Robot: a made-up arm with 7 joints.
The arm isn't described. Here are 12 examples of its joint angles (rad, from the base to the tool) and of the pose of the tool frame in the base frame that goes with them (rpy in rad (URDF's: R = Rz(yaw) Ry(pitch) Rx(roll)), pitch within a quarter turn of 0, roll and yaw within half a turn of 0; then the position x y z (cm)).
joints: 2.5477 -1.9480 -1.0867 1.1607 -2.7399 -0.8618 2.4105
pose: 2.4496 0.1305 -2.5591 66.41 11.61 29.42
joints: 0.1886 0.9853 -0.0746 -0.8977 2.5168 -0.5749 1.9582
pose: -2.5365 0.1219 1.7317 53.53 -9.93 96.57
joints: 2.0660 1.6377 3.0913 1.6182 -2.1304 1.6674 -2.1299
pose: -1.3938 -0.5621 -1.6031 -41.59 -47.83 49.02
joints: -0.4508 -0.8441 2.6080 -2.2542 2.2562 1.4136 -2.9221
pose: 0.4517 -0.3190 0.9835 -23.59 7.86 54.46
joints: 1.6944 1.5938 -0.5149 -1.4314 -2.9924 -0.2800 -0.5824
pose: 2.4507 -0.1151 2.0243 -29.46 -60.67 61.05
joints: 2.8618 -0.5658 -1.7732 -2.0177 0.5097 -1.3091 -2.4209
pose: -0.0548 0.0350 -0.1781 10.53 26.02 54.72
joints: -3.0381 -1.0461 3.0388 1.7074 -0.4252 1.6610 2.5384
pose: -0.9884 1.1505 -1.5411 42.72 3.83 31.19
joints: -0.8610 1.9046 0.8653 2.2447 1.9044 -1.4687 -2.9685
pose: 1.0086 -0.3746 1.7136 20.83 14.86 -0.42
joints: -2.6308 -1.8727 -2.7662 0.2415 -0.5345 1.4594 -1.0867
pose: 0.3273 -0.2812 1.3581 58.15 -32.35 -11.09
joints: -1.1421 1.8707 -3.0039 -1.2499 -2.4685 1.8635 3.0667
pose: -2.6605 1.1641 -0.8065 27.85 32.03 -4.55
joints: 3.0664 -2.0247 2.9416 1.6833 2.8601 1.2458 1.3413
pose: -0.6304 -0.1603 1.1370 43.61 5.46 -25.62
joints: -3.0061 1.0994 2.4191 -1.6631 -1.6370 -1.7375 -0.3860
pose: 3.0032 0.7532 -1.4931 -52.43 -18.49 49.20
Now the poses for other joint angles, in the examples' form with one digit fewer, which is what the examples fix.
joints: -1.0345 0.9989 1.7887 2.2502 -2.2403 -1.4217 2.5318
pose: 1.871 0.340 2.242 19.5 7.3 59.9
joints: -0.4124 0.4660 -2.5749 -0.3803 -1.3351 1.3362 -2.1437
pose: -2.159 0.199 -0.232 39.0 -0.5 103.0
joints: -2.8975 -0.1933 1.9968 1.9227 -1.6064 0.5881 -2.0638
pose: 1.283 -0.633 0.165 24.0 31.1 69.2
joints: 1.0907 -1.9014 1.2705 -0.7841 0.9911 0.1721 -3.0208
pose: 0.605 -0.833 0.564 -13.7 76.6 -7.1
